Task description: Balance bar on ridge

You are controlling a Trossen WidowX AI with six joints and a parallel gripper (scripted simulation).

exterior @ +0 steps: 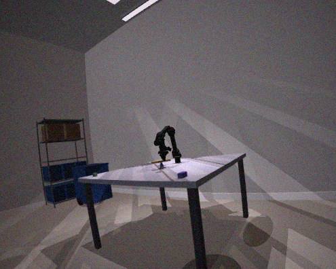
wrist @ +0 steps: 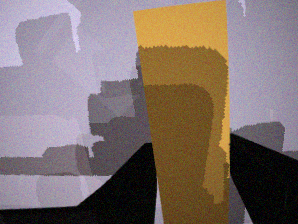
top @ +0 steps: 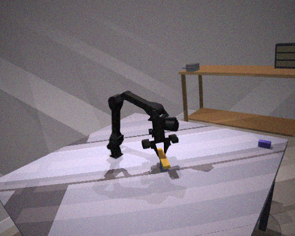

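My gripper tip is 2 cm short of the yellow bar and 2 cm to the left of it. The rest, counted from my gripper tip: purple block 42 cm ahead, 45 cm to the left, 5 cm below; then green cube 42 cm ahead, 55 cm to the right, 5 cm below.
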